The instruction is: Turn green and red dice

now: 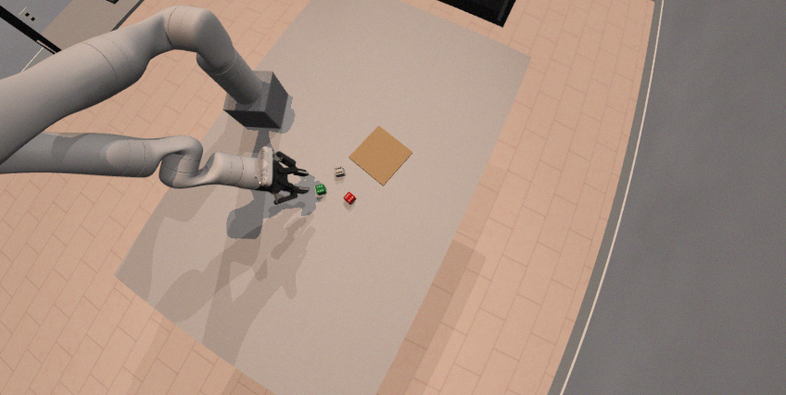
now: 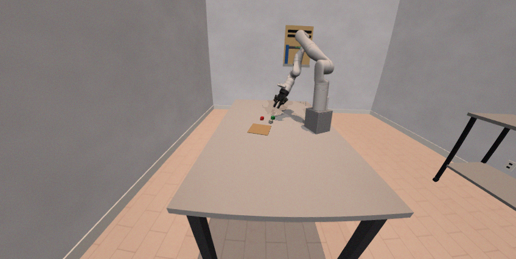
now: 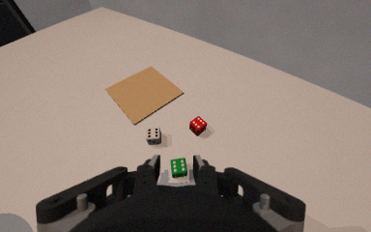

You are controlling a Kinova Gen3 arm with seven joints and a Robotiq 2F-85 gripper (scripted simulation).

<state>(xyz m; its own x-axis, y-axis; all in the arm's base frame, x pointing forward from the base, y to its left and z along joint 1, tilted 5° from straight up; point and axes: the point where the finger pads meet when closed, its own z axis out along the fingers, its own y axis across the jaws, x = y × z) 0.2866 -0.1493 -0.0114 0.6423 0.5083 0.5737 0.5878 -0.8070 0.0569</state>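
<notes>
My gripper is now 100 mm above the green die, 20 mm to the right of it and 20 mm short of it. The rest, counted from my hand: white die: 100 mm below, 90 mm to the left, 40 mm ahead; red die: 110 mm ahead, 100 mm below, 40 mm to the left; tan mat: 200 mm to the left, 130 mm ahead, 110 mm below.
</notes>
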